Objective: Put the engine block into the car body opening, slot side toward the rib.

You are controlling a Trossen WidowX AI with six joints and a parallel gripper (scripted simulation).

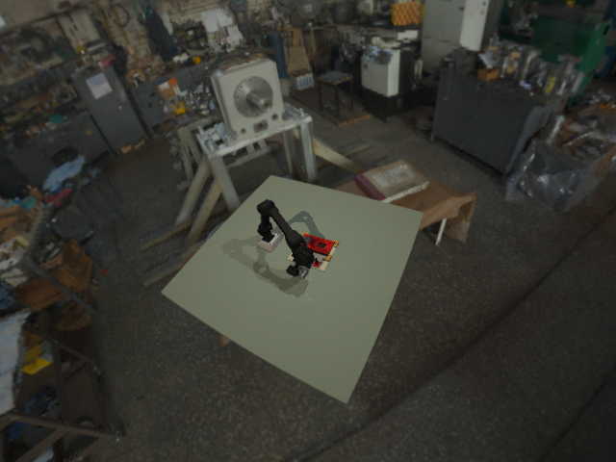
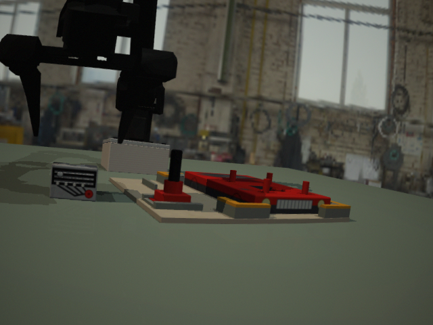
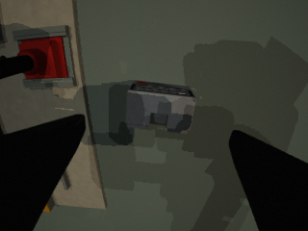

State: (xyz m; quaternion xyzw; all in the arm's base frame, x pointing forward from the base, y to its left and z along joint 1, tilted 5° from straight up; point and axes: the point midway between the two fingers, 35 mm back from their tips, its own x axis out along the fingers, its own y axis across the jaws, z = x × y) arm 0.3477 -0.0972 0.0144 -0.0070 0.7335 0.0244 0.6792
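My gripper tip is 40 mm above the engine block. Round my gripper tip: black post (100 mm to the left, 30 mm below, 30 mm ahead).
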